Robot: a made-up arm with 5 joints.
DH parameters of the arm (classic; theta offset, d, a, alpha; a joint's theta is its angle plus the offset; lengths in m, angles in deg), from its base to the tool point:
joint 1: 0 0.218 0 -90
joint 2: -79.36 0 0.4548 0
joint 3: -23.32 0 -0.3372 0
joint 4: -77.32 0 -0.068 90
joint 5: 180 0.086 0 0
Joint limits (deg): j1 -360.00..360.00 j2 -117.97..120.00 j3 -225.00..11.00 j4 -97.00..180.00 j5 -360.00..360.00
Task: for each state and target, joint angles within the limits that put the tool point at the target. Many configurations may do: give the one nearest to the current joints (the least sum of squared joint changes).
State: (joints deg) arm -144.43 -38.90 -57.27 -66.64 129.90
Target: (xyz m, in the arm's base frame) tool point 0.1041 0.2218 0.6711
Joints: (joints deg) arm -115.14 -77.79 -38.41 -79.23 129.90
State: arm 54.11 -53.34 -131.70 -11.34 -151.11
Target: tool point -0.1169 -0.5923 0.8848
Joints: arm 78.84 -54.20 -150.88 13.50 -151.11
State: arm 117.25 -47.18 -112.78 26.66 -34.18
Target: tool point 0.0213 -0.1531 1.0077
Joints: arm 97.92 -48.25 -103.92 29.04 -34.18
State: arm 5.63 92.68 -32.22 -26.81 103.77
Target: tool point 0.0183 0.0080 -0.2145
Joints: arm 23.61 110.59 -24.66 -22.77 103.77
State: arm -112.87 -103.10 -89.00 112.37 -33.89
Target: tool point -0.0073 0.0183 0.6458
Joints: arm -68.25 -62.08 -55.83 109.48 -33.89
